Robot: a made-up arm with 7 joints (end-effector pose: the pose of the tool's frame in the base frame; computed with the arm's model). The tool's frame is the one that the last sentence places.
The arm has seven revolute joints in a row. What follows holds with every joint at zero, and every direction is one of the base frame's. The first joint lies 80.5 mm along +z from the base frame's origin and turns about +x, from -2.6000 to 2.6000 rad. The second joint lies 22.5 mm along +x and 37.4 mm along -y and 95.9 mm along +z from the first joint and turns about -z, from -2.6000 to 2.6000 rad. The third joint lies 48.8 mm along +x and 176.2 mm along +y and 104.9 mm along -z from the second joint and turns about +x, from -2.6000 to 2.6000 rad. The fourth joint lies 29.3 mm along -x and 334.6 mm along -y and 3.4 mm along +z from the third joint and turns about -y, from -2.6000 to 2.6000 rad. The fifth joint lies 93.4 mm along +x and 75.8 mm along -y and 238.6 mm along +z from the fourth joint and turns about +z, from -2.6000 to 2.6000 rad. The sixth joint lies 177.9 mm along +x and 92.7 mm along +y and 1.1 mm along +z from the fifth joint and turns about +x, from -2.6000 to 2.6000 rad. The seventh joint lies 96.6 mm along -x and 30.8 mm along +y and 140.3 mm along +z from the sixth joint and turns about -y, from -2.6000 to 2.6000 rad. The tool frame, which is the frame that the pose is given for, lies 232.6 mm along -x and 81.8 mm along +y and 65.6 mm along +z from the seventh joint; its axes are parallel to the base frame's.
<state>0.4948 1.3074 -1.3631 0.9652 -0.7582 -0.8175 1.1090</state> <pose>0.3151 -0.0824 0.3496 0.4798 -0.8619 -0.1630 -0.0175</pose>
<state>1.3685 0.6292 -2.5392 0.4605 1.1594 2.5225 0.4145</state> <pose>0.4860 -0.0010 0.6932 0.6486 0.4019 0.6077 -0.2201</pose>
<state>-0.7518 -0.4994 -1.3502 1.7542 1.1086 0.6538 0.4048</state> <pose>-0.2509 0.1043 0.5949 0.0061 0.3840 -0.1057 -0.9172</pose>
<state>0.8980 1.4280 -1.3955 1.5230 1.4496 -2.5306 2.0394</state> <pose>0.2889 -0.0975 0.4523 0.4527 0.1444 0.2196 -0.8521</pose>
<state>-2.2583 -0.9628 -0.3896 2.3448 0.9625 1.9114 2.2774</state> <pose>-0.0981 0.1213 0.4101 0.7553 0.4940 0.2855 0.3226</pose>
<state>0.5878 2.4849 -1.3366 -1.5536 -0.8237 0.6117 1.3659</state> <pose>-0.2525 -0.1897 0.1517 0.0817 -0.4751 0.8244 -0.2966</pose>
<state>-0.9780 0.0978 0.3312 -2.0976 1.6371 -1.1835 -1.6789</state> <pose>0.4576 -0.0477 0.3213 0.1663 -0.2946 0.8472 0.4095</pose>
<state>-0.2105 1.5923 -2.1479 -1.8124 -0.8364 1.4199 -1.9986</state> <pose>0.4326 -0.2749 0.8575 0.1306 -0.3036 0.2030 0.9217</pose>
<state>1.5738 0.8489 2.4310 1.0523 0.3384 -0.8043 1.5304</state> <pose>0.2561 0.2903 0.2930 0.1469 -0.0912 0.2338 -0.9568</pose>
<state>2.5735 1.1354 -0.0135 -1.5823 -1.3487 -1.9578 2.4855</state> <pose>-0.3178 0.4029 -0.0076 0.1328 0.9151 -0.2044 0.3212</pose>
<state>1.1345 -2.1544 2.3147 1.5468 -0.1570 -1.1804 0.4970</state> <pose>-0.1507 -0.0275 -0.2721 0.7552 0.5887 0.1088 0.2668</pose>
